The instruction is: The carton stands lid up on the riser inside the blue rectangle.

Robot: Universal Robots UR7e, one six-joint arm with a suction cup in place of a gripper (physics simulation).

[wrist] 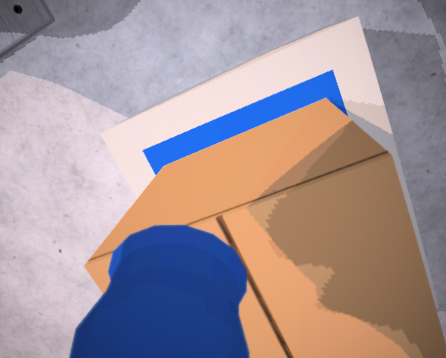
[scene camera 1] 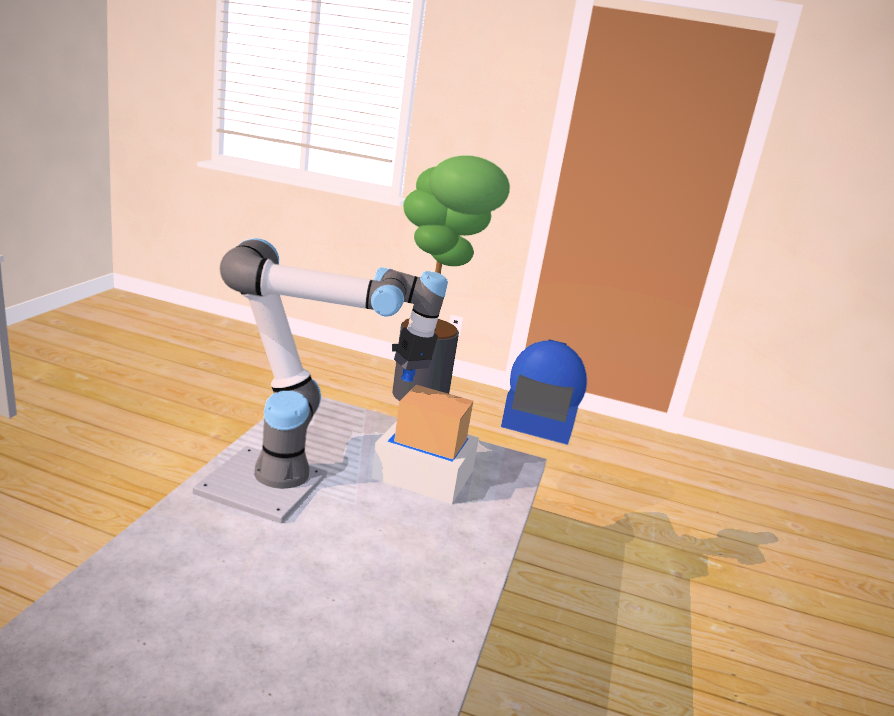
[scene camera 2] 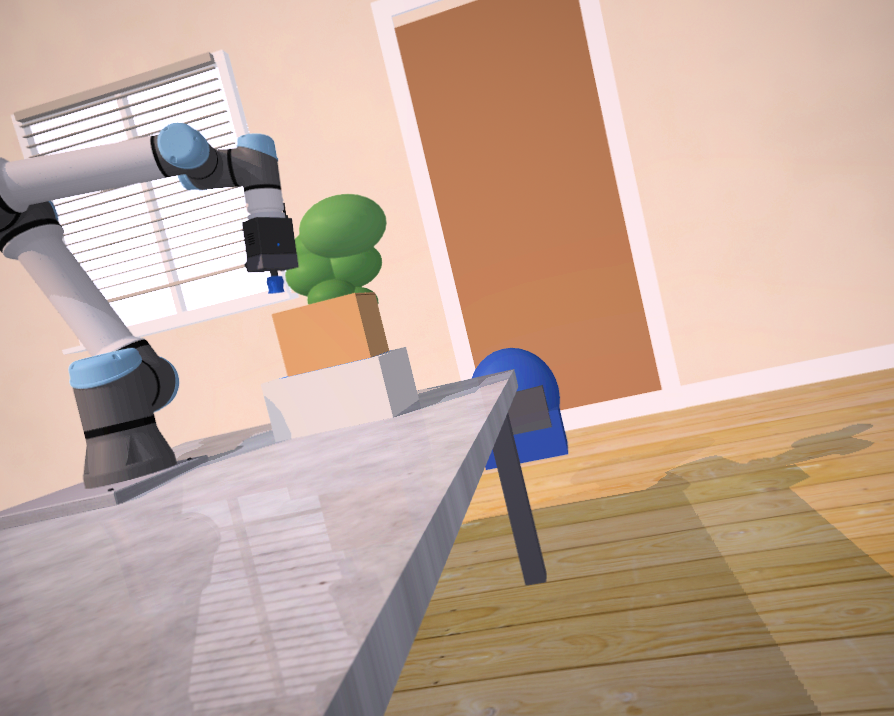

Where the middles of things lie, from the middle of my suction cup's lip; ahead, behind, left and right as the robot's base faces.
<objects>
The brown carton (scene camera 2: 349, 328) is 9 cm ahead of my suction cup, 1 cm to the right of it and 12 cm below it. Also, from my suction cup: white riser (scene camera 2: 377, 388) (9 cm ahead, 1 cm to the right, 25 cm below).
</objects>
